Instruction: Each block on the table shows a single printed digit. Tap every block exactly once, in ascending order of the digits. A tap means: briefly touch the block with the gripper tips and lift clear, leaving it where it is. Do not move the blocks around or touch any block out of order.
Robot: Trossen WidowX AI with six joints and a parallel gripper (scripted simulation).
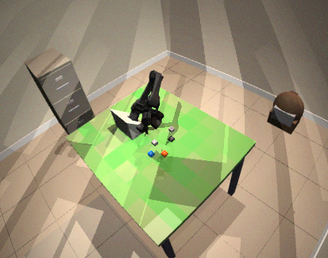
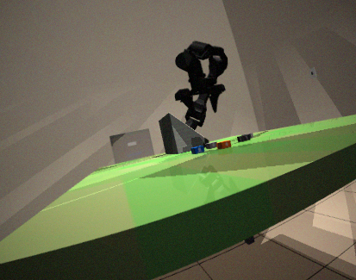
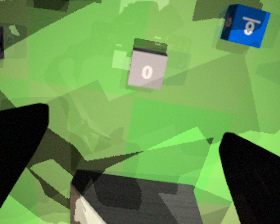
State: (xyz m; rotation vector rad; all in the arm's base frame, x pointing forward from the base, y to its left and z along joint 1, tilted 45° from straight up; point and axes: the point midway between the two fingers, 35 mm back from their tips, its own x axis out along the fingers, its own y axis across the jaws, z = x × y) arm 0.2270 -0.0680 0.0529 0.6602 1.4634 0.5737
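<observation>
Now: the grey block 1 cm to the right of my gripper tip and 11 cm below it. The rest, counted from my gripper tip: orange block: 12 cm ahead, 3 cm to the right, 11 cm below; then blue block: 6 cm ahead, 9 cm to the right, 11 cm below; then black block: 7 cm ahead, 9 cm to the left, 11 cm below.
</observation>
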